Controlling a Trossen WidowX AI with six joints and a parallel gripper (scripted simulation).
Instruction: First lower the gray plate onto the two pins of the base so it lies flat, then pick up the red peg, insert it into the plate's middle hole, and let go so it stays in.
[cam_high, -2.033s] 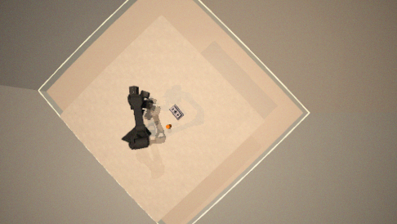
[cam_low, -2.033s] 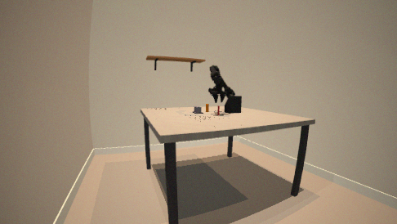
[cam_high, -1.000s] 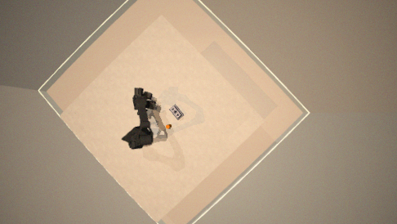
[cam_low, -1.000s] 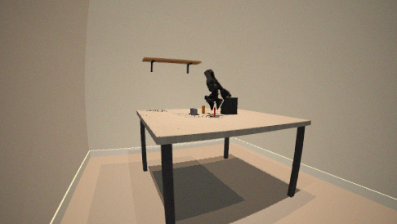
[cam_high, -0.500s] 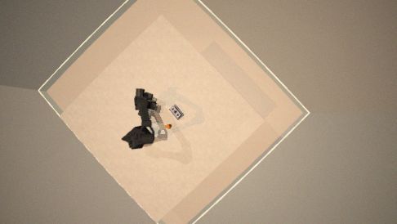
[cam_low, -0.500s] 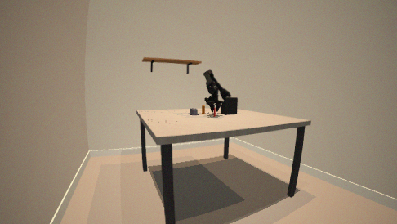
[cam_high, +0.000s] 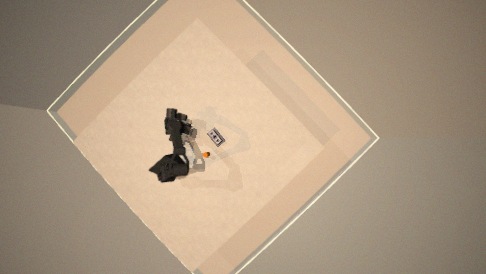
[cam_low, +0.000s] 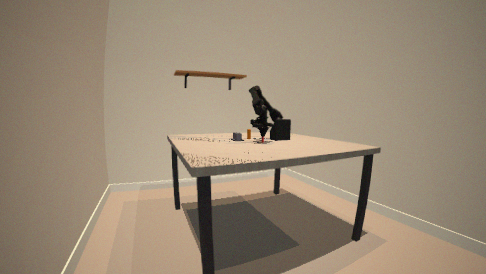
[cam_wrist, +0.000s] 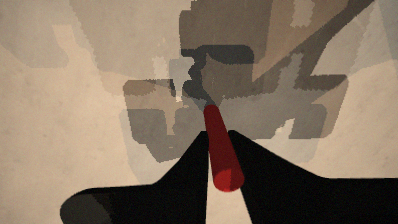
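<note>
The gray plate is 110 mm ahead of my gripper tip and 200 mm to the right of it. The rest, counted from my gripper tip: base (110 mm ahead, 200 mm to the right, 30 mm below); then red peg (right at my gripper tip); then small orange part (10 mm behind, 240 mm to the right).
</note>
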